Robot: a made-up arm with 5 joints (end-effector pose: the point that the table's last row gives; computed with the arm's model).
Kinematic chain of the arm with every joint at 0, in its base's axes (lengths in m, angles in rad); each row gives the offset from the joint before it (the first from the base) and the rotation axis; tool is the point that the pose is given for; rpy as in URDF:
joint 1: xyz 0.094 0 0.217 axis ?
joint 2: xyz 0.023 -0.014 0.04 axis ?
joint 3: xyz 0.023 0 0.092 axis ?
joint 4: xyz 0.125 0 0.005 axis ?
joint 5: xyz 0.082 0.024 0 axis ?
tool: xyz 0 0 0 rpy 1.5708 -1.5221 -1.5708
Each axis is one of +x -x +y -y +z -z.
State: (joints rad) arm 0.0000 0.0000 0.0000 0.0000 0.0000
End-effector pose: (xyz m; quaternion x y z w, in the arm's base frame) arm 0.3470 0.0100 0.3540 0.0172 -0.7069 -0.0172 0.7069
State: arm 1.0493 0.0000 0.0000 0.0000 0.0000
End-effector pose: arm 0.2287 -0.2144 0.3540 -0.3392 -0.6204 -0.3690 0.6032
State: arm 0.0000 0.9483 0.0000 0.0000 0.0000
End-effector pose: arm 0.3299 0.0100 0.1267 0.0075 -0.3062 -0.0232 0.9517
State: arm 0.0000 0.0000 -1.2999 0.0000 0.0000
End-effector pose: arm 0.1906 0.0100 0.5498 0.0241 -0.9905 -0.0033 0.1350
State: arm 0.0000 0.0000 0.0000 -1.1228 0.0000
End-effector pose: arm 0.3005 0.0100 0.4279 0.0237 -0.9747 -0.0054 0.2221
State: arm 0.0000 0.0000 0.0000 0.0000 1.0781
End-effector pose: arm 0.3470 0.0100 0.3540 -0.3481 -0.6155 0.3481 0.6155
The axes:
joint 1: -z
joint 2: +y
joint 3: +y
joint 4: +y
joint 5: -x

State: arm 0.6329 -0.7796 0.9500 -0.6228 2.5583
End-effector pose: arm 0.2390 -0.0940 0.3582 -0.8477 0.0004 0.4279 0.3136
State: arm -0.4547 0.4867 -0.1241 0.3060 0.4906
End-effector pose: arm 0.3316 0.1273 0.2371 0.0028 -0.4359 0.3901 0.8110
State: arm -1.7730 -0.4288 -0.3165 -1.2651 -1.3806
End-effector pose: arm 0.0723 0.0560 0.5129 -0.9755 -0.0296 0.0373 0.2148
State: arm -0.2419 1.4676 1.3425 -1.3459 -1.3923
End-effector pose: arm 0.1004 0.0119 0.1167 0.0397 -0.0355 -0.5635 0.8244
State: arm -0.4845 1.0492 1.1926 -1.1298 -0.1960
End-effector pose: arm 0.1572 0.0446 0.1084 0.0811 -0.2124 0.1165 0.9668
